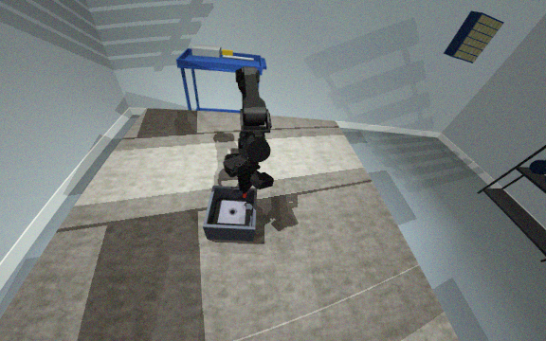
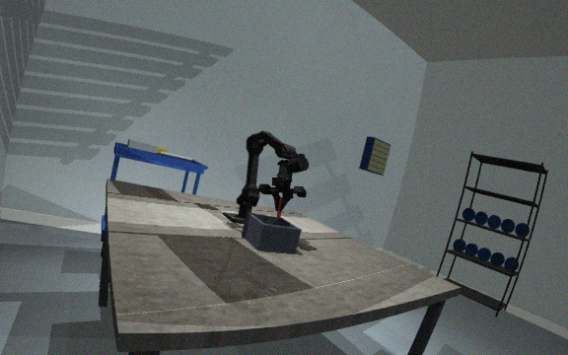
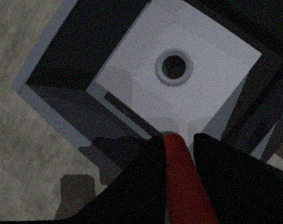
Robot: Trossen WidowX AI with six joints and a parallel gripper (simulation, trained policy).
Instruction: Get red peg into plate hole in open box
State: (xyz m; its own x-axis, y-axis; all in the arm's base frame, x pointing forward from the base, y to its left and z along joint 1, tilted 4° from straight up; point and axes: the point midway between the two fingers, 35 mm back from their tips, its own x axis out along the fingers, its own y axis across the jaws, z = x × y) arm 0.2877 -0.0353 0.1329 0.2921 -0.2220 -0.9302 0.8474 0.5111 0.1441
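Now: gripper tip 9 cm above the plate, 4 cm to the left of it and 3 cm short of it. From my gripper tip the other things lie so: red peg (1 cm to the left, 1 cm behind, 1 cm above); then box (11 cm below, 4 cm to the right, 3 cm ahead).
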